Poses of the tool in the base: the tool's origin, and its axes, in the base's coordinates. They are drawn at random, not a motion.
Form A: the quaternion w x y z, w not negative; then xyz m.
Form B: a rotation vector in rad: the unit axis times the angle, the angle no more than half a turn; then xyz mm. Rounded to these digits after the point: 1 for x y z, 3 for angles.
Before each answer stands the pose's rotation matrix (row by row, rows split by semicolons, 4 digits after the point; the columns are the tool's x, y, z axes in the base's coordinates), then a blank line. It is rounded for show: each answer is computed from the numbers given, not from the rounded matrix.
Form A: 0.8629, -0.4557, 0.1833, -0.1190, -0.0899, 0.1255, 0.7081
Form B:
0.9045 0.0383 0.4248; -0.3724 0.5564 0.7428; -0.2079 -0.8301 0.5175

-0.955, 0.384, -0.250, -89.9, 125.5, 708.1
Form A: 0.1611, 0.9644, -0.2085, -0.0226, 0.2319, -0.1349, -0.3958
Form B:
0.9120 -0.3949 -0.1108; -0.4094 -0.8611 -0.3013; 0.0236 0.3202 -0.9471

2.754, -0.595, -0.065, 231.9, -134.9, -395.8
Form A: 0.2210, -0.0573, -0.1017, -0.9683, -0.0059, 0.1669, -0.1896
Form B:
-0.8958 0.4396 0.0660; -0.4163 -0.8816 0.2223; 0.1559 0.1716 0.9727

-0.158, -0.281, -2.677, -5.9, 166.9, -189.6
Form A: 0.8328, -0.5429, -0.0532, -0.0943, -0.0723, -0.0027, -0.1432
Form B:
0.9766 0.2148 0.0138; -0.0993 0.3927 0.9143; 0.1910 -0.8942 0.4049

-1.151, -0.113, -0.200, -72.3, -2.7, -143.2
